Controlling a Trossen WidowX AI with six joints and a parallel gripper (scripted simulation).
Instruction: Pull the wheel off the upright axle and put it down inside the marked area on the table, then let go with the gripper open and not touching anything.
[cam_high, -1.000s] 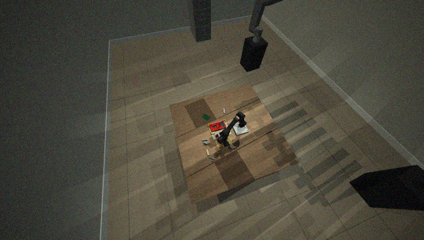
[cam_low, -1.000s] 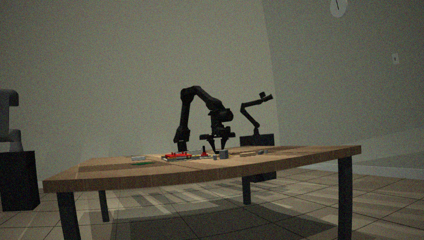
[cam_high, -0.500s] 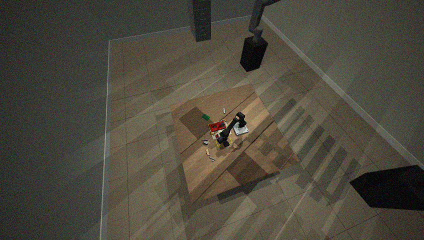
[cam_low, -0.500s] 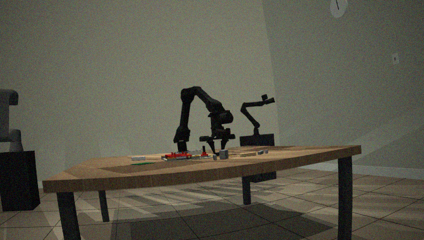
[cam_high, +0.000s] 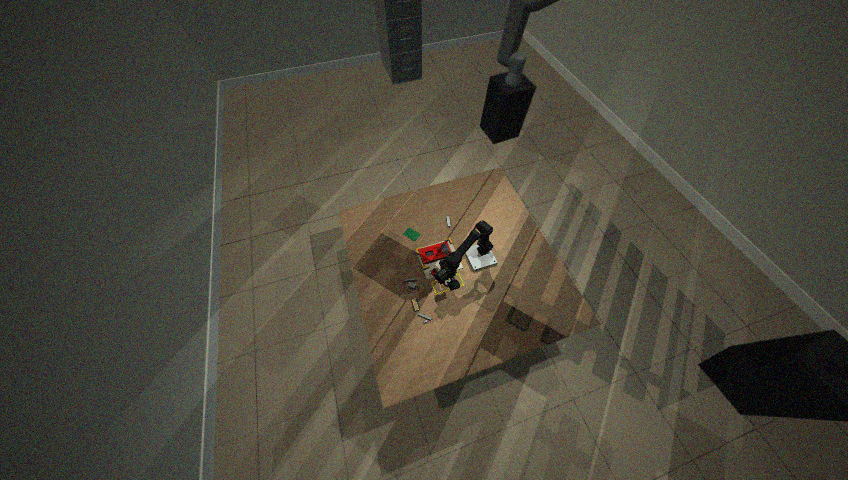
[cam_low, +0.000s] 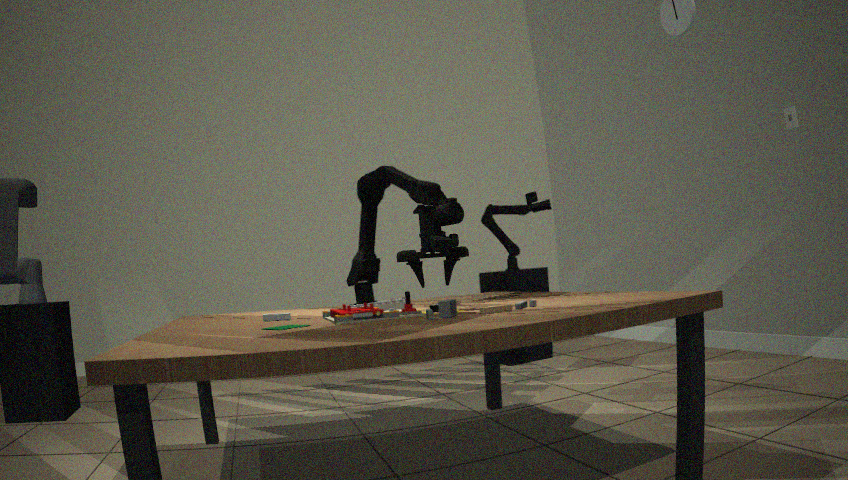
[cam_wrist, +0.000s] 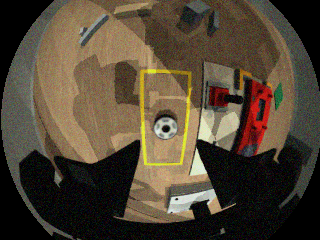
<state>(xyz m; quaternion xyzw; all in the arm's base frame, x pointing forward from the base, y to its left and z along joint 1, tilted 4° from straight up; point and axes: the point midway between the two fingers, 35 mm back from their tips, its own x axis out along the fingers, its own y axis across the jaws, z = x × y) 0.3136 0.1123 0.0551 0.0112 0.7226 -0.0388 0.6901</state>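
Now: the wheel 60 mm below my gripper tip. Round my gripper tip: green plate: 420 mm to the right, 70 mm below, 70 mm ahead; tan bar: 240 mm ahead, 60 mm below, 50 mm to the left; grey block: 210 mm ahead, 60 mm to the right, 50 mm below.
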